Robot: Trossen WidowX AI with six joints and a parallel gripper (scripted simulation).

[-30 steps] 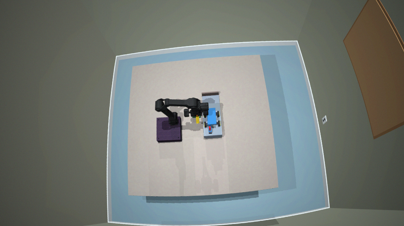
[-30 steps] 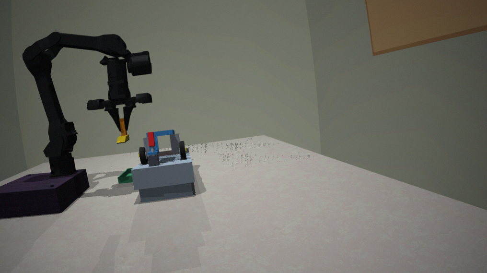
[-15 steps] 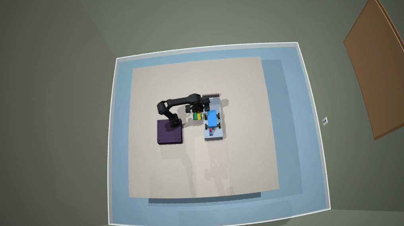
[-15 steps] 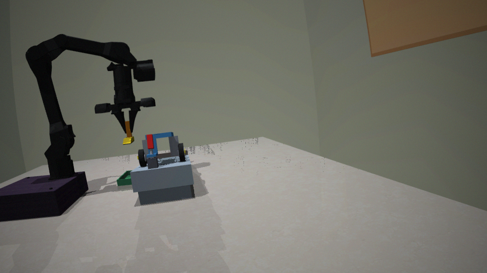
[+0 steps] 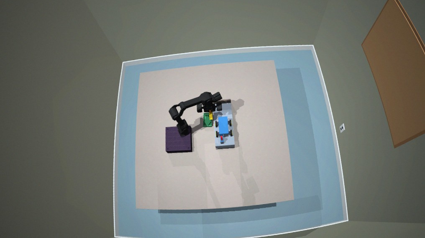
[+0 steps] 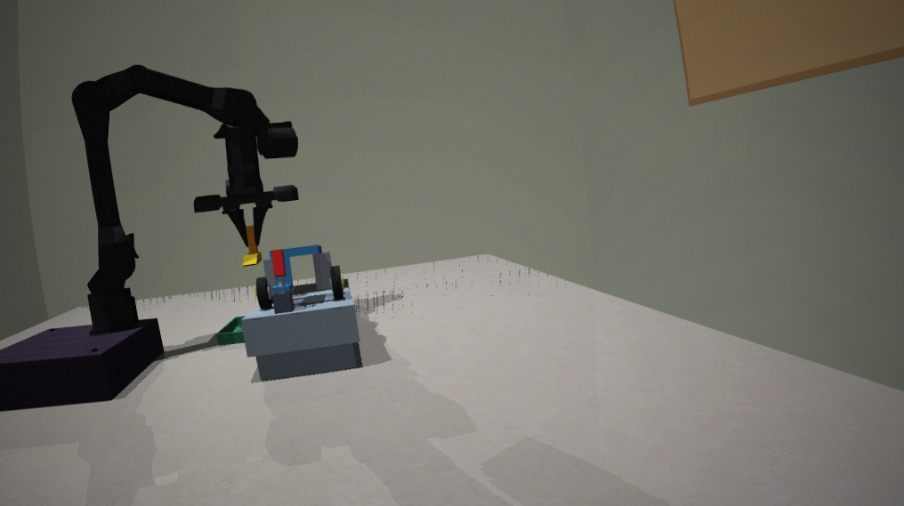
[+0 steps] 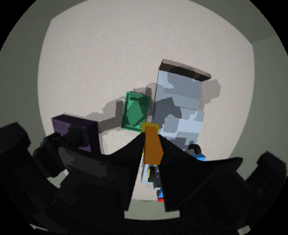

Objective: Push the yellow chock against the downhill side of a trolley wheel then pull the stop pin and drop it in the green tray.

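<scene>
The red-headed stop pin is 4 cm ahead of my gripper tip, 23 cm to the right of it and 3 cm below it. Round my gripper tip: blue trolley (8 cm ahead, 14 cm to the right, 5 cm below); then green tray (4 cm behind, 1 cm to the right, 17 cm below); then yellow chock (2 cm to the right, 1 cm below).
</scene>
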